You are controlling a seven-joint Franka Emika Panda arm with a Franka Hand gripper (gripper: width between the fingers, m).
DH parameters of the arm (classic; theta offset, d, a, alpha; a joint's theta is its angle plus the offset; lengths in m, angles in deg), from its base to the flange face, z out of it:
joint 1: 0 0.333 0 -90
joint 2: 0 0 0 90
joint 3: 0 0.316 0.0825 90
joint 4: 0 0 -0.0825 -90
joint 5: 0 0.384 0 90
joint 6: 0 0 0.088 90
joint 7: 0 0.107 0 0
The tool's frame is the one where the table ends.
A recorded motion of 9 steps. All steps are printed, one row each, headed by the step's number.
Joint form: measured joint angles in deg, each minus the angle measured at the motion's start. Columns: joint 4, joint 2, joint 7, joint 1, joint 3, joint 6, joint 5.
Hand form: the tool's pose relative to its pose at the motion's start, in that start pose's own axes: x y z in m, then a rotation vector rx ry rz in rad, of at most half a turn. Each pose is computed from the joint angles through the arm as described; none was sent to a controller.
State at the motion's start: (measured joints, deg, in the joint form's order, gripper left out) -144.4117 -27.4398 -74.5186 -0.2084 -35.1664 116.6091 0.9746
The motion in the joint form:
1: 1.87 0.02 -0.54 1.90 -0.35 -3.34 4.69
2: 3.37 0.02 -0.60 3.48 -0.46 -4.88 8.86
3: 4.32 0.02 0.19 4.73 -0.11 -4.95 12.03
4: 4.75 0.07 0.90 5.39 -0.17 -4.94 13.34
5: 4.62 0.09 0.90 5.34 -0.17 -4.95 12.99
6: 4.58 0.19 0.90 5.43 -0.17 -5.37 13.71
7: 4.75 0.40 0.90 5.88 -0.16 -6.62 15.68
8: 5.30 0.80 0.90 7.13 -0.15 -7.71 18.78
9: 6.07 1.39 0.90 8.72 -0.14 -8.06 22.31
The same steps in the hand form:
1: 0.0155 -0.0032 -0.0067 0.0544 0.0623 -0.0025
2: 0.0310 -0.0050 -0.0141 0.0823 0.1233 -0.0018
3: 0.0463 -0.0065 -0.0198 0.0905 0.1695 0.0061
4: 0.0522 -0.0067 -0.0220 0.0953 0.1892 0.0170
5: 0.0513 -0.0068 -0.0208 0.0957 0.1829 0.0158
6: 0.0526 -0.0080 -0.0193 0.1085 0.1900 0.0192
7: 0.0578 -0.0111 -0.0173 0.1412 0.2108 0.0234
8: 0.0702 -0.0147 -0.0165 0.1779 0.2465 0.0223
9: 0.0858 -0.0171 -0.0168 0.2056 0.2894 0.0206

